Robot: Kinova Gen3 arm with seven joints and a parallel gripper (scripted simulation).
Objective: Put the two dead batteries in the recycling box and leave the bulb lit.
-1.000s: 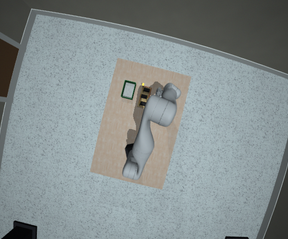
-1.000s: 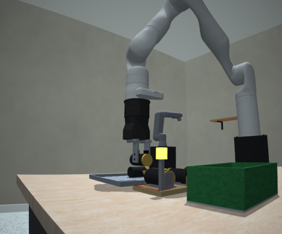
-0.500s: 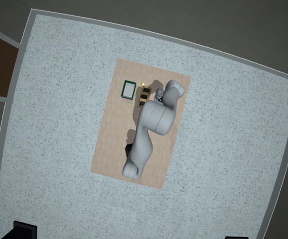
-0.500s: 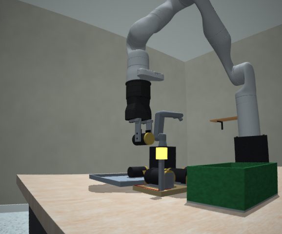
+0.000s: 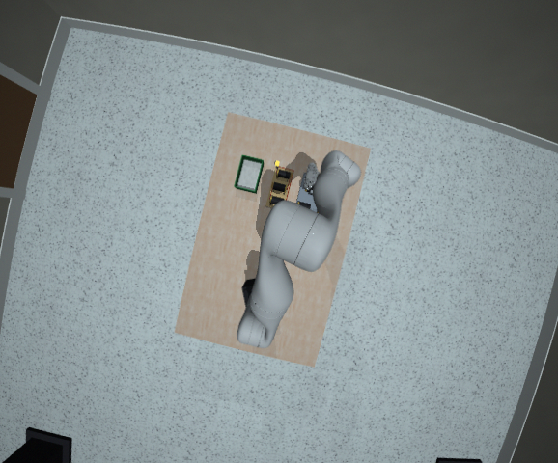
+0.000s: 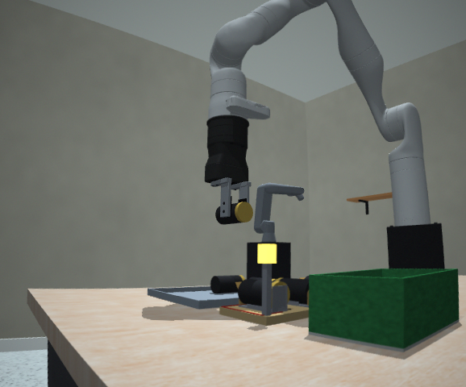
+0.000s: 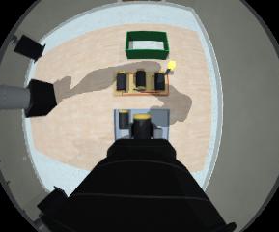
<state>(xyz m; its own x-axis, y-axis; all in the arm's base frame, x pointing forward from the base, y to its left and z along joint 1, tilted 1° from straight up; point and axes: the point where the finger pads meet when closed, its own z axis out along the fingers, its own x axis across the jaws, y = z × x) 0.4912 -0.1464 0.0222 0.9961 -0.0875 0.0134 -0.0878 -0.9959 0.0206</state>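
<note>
My gripper is now 29 cm to the right of the green recycling box, 14 cm above it and 5 cm short of it. From my hand the other things lie so: grey tray: 15 cm below, 5 cm to the right, 1 cm behind.
</note>
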